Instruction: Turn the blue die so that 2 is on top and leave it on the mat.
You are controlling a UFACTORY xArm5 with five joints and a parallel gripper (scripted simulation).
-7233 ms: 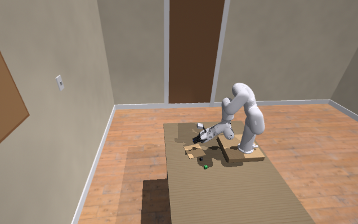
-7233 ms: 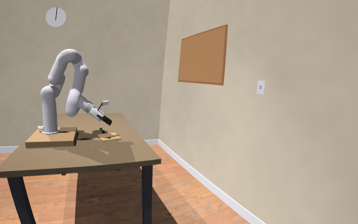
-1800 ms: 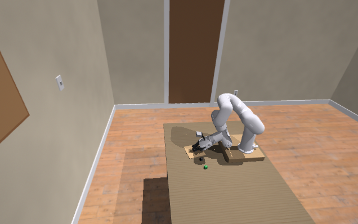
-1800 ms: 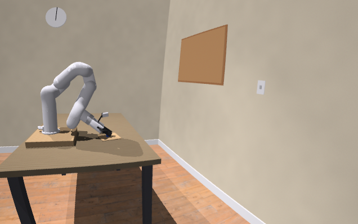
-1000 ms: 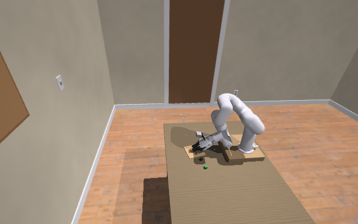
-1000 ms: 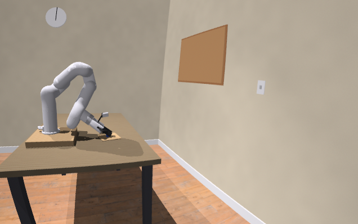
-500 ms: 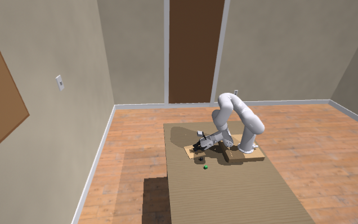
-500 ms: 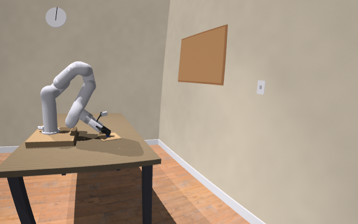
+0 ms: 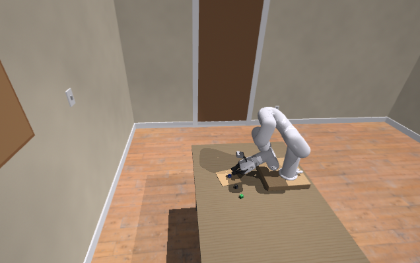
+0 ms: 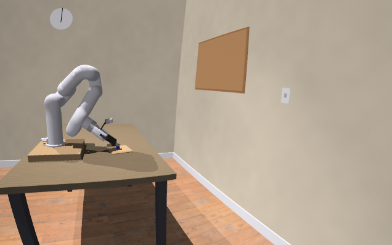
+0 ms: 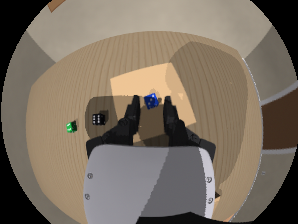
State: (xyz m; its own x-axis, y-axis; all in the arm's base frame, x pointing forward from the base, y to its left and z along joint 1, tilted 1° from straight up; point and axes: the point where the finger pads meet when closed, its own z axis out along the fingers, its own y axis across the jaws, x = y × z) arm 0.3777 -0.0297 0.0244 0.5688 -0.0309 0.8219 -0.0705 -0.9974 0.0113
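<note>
Now: the blue die 30 mm ahead of my hand and 50 mm below it. The rest, counted from my hand: green die (20 mm behind, 180 mm to the left, 50 mm below); then black die (100 mm to the left, 50 mm below); then tan mat (40 mm ahead, 60 mm below).
</note>
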